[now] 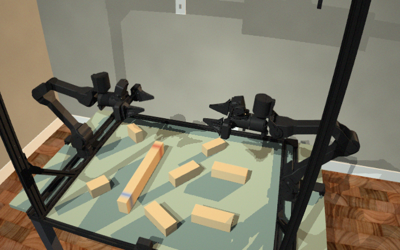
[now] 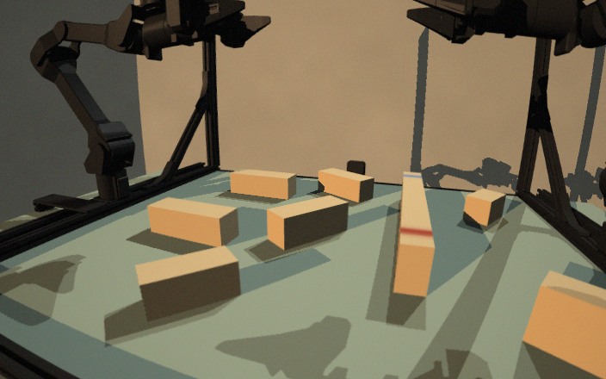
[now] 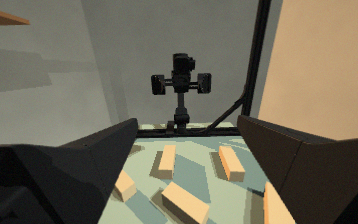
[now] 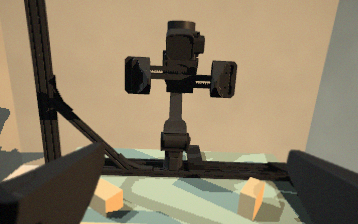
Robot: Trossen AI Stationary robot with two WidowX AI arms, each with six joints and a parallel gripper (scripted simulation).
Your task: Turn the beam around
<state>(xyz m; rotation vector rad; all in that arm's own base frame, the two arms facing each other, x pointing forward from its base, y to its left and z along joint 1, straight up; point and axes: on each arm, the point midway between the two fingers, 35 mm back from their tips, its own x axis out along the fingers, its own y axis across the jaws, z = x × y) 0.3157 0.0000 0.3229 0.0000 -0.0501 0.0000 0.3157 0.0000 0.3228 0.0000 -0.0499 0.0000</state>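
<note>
Right now the beam is 60 mm behind my left hand and 310 mm below it.
</note>
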